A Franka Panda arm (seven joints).
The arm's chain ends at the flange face. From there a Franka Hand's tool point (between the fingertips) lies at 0.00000 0.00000 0.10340 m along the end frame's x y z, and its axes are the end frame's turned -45 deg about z.
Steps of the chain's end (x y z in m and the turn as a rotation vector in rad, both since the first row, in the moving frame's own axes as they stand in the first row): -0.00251 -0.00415 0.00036 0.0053 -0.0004 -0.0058; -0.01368 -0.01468 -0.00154 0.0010 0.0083 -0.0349; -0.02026 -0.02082 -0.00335 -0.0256 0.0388 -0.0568
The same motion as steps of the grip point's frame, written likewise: 0.00152 -0.00513 0.00036 0.0040 0.0035 -0.0058; 0.00140 -0.01953 -0.00154 -0.0052 0.0066 -0.0349; 0.00149 -0.02437 -0.00346 -0.0455 0.0093 -0.0568
